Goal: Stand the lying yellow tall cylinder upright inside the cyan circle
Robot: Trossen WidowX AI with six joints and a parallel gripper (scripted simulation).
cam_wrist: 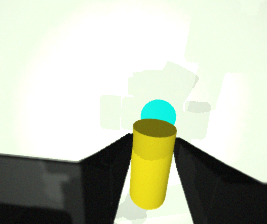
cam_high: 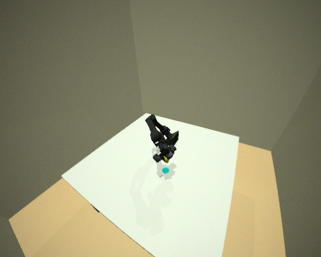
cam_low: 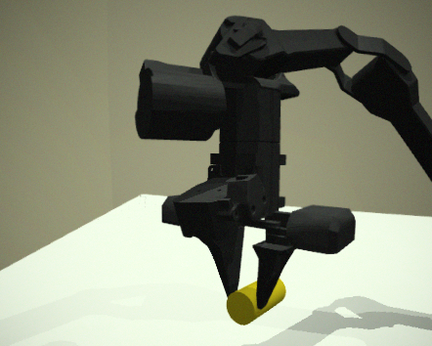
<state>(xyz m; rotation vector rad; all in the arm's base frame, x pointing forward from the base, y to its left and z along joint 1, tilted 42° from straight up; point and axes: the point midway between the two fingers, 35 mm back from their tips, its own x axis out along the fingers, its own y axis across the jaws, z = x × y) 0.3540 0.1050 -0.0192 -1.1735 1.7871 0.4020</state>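
My gripper tip is now 130 mm above the cyan circle and 10 mm to the left of it. Round my gripper tip: yellow tall cylinder 20 mm to the right, 10 mm below, 10 mm behind.
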